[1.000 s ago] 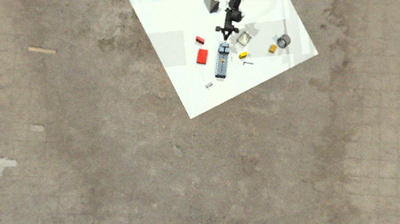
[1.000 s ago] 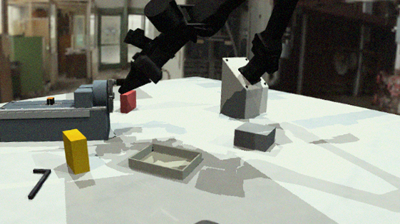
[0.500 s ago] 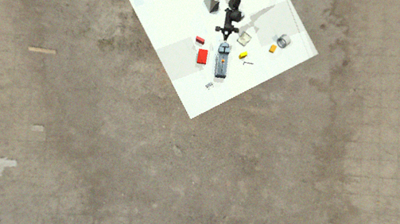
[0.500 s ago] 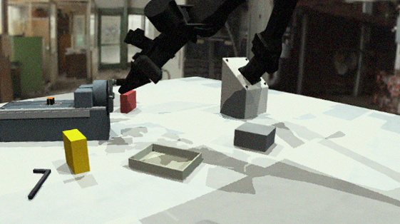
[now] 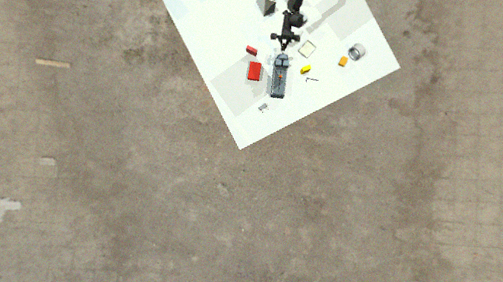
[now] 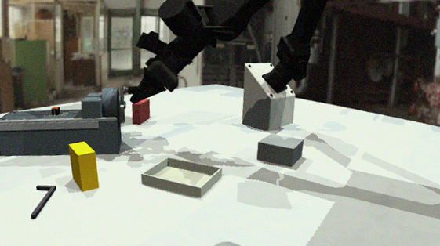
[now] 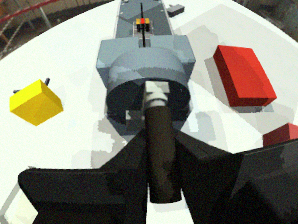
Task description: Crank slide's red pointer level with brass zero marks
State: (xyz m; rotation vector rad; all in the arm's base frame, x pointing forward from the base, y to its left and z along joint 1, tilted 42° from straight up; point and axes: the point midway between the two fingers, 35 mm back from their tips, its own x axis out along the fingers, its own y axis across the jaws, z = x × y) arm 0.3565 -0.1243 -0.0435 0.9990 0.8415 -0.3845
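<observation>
The dark crank handle lies 10 mm behind my gripper tip, 10 mm to the left of it and 20 mm above it. From my gripper tip the other things lie so: red pointer 130 mm ahead, 110 mm to the right, 10 mm below; shallow grey tray 60 mm ahead, 190 mm to the left, 90 mm below; yellow block 180 mm ahead, 90 mm to the left, 70 mm below.
</observation>
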